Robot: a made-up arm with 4 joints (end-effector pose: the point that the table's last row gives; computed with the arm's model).
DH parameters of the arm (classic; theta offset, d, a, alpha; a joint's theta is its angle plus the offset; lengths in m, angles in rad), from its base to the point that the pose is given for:
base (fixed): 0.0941 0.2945 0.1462 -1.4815
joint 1: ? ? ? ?
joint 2: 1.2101 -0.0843 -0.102 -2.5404
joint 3: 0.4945 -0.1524 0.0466 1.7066
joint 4: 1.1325 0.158 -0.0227 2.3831
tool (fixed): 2.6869 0.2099 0 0
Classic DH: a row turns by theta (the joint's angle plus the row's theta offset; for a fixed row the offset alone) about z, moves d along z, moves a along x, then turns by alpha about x.
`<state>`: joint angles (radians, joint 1 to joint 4).
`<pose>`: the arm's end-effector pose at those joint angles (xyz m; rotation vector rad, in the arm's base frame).
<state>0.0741 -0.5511 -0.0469 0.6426</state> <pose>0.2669 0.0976 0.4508 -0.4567 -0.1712 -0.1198</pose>
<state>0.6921 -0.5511 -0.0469 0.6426</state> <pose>0.3285 0.1126 0.3490 -0.5267 0.4150 0.0823</pose>
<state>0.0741 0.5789 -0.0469 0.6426</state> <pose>0.2218 -0.0725 0.4535 0.4104 -0.1862 -0.8578</pose>
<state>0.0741 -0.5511 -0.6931 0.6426</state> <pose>0.2739 -0.0006 0.3782 0.1244 0.0650 -0.2813</pose>
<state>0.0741 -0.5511 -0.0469 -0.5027</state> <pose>0.3664 0.1671 0.3490 -0.7682 0.7465 0.5130</pose>
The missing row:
joint 1: -1.0188 0.0171 0.0478 -1.9188
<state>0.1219 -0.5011 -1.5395 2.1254</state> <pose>0.0815 0.0711 0.2771 0.7288 -0.1085 -1.9660</pose>
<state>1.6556 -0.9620 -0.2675 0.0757</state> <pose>0.1826 0.1581 0.1191 -0.4896 1.8537 1.0643</pose>
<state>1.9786 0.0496 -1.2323 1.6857</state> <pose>0.1347 0.0430 0.3194 -0.8569 0.9231 -1.8898</pose>
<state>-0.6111 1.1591 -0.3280 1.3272</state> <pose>0.0853 -0.0243 0.3234 1.8542 -0.7020 -1.5271</pose>
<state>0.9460 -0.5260 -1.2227 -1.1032</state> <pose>0.2414 0.1620 0.1002 0.7909 1.6761 1.1164</pose>
